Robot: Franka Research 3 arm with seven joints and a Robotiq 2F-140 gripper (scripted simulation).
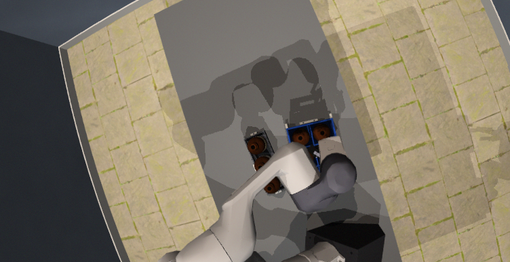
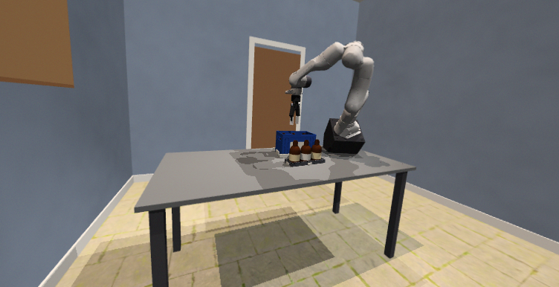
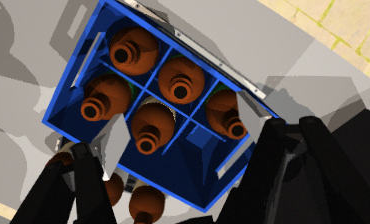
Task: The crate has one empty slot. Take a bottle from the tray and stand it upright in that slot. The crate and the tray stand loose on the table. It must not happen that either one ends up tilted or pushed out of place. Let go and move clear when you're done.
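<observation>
My gripper is now 270 mm to the right of the brown bottle and 170 mm above it. The rest, counted from my hand: dark tray: 270 mm to the left, 250 mm below, 10 mm behind; then blue crate: 170 mm below, 40 mm to the left.
</observation>
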